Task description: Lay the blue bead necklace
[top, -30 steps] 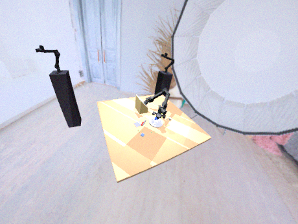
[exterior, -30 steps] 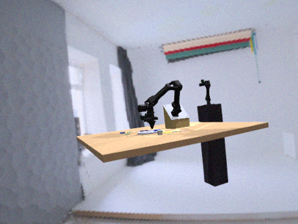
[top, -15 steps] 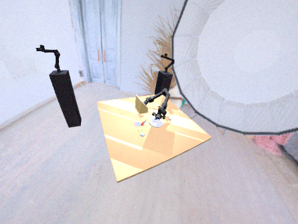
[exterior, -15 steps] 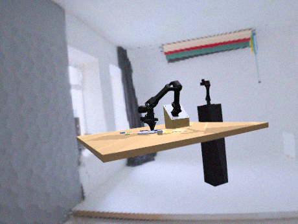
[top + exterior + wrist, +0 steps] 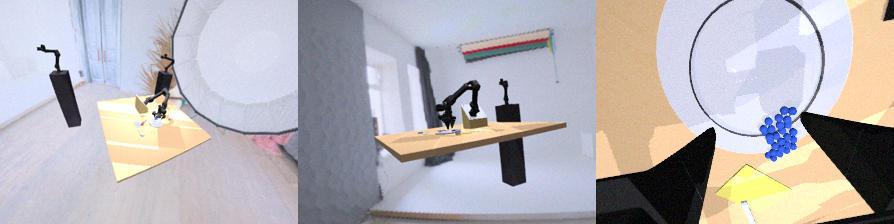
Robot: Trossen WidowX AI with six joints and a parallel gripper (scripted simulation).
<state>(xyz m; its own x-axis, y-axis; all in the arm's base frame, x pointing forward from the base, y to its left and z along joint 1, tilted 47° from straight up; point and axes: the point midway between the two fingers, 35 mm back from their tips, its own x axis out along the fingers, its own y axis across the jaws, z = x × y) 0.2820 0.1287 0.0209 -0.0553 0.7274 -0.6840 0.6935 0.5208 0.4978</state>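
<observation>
Now: gripper tip 30 mm to the left of the round bead board, 30 mm above it and 20 mm short of it. Also, from my gripper tip: yellow flat piece (130 mm to the left, 110 mm behind, 30 mm below); red-and-grey object (220 mm to the right, 30 mm below, 10 mm behind); white cylinder (200 mm to the left, 20 mm below, 20 mm ahead).
</observation>
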